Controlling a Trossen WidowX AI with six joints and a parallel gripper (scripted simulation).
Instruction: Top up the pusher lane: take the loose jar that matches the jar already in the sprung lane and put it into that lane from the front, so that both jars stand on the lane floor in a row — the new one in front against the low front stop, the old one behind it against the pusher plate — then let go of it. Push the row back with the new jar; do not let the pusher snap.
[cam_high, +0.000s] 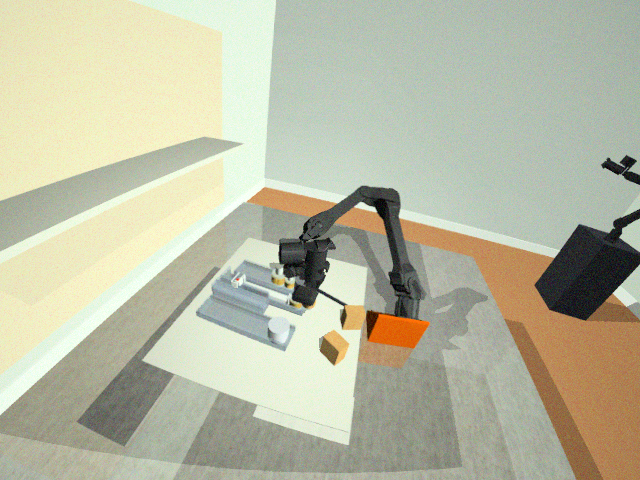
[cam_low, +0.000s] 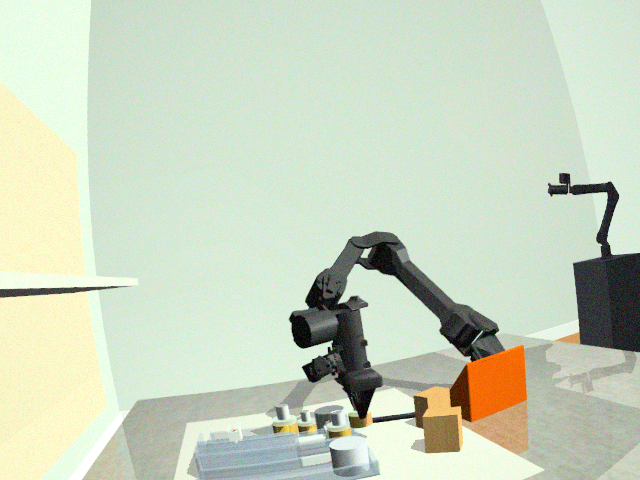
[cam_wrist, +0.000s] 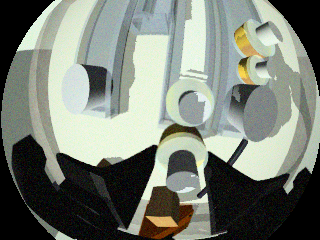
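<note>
My gripper tip is now 190 mm short of the grey rack, 20 mm to the right of it and 40 mm above it.
</note>
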